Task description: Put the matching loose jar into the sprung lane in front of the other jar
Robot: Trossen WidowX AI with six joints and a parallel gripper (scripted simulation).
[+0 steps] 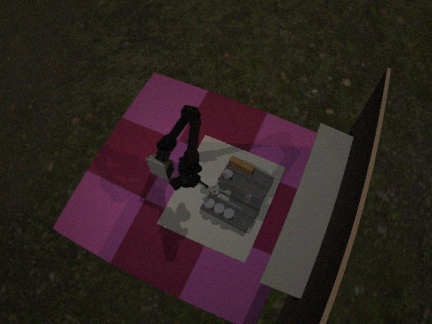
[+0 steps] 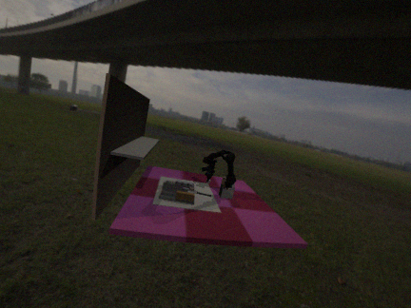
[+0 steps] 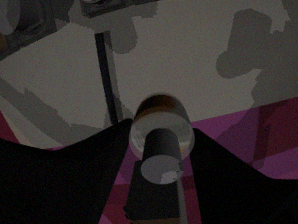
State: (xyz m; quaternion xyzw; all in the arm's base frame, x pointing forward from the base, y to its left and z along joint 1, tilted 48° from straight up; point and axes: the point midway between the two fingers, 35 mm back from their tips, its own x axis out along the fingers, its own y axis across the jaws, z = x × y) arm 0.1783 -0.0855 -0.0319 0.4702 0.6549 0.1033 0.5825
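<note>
The thin black bar lies 110 mm below my gripper tip, 70 mm to the left of it and 40 mm ahead of it. The rest, counted from my gripper tip: grey lane tray: 310 mm ahead, 100 mm below, 20 mm to the left; pusher plate: 270 mm ahead, 70 mm below, 30 mm to the left; grey shelf: 660 mm ahead, 250 mm above, 20 mm to the right.
</note>
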